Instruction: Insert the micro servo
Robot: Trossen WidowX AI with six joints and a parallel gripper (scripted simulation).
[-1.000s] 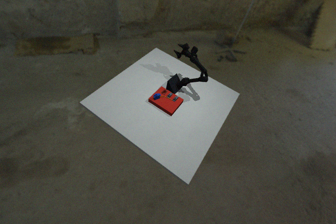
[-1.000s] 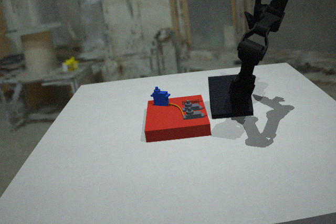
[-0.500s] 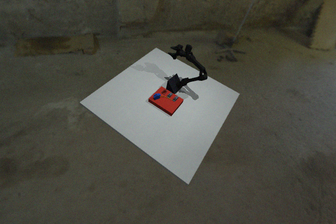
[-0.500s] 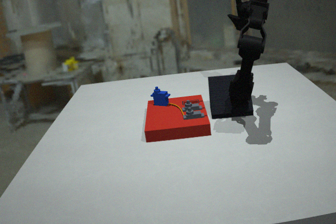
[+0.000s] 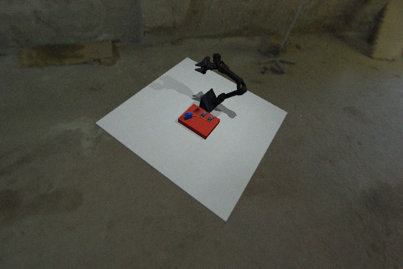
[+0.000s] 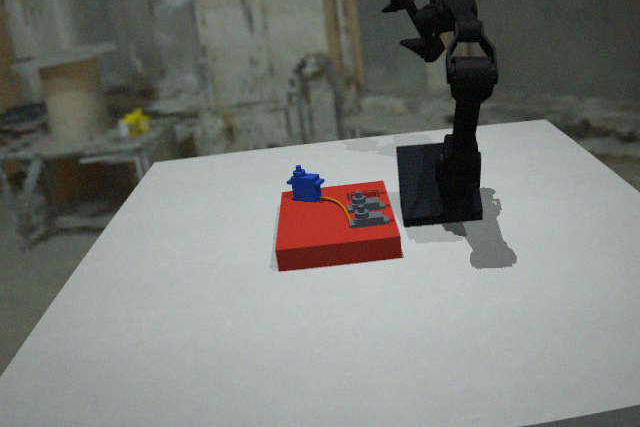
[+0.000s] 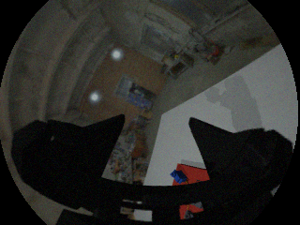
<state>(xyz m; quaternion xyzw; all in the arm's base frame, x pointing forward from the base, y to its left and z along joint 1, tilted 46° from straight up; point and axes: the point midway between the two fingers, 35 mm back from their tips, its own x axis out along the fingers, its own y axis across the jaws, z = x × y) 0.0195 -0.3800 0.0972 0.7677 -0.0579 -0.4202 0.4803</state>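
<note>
The deck lies 230 mm ahead of my gripper tip, 220 mm to the left of it and 370 mm below it.
</note>
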